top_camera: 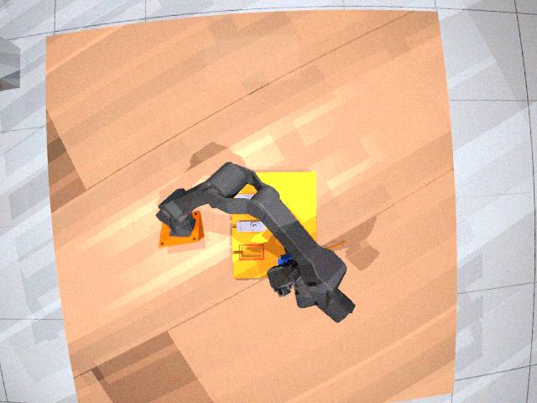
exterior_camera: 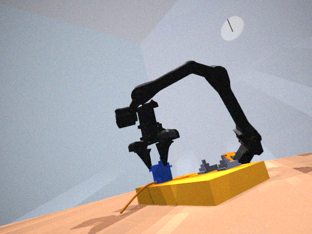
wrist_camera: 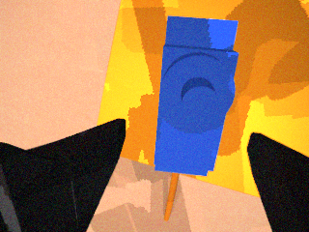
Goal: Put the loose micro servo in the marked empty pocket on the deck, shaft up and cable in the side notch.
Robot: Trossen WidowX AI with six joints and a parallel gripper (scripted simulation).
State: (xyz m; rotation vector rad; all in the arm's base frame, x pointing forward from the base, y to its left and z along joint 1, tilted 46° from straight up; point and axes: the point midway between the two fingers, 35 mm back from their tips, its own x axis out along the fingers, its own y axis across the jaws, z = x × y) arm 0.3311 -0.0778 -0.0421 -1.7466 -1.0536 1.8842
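Now: gripper tip 20 mm past the yellow deck, 90 mm to the right of it and 70 mm above it.
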